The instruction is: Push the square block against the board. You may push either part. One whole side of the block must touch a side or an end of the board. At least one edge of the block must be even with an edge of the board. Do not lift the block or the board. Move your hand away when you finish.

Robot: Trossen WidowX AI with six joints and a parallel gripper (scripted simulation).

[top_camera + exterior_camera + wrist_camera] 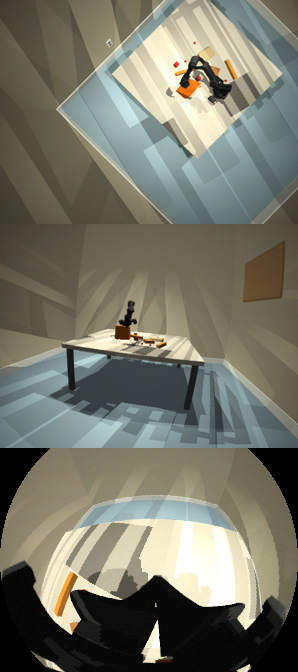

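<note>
The pale tan slab is 36 cm to the left of my gripper tip, 33 cm ahead of it and 15 cm below it. From my gripper tip the other things lie so: orange square block 24 cm ahead, 18 cm to the left, 15 cm below.
</note>
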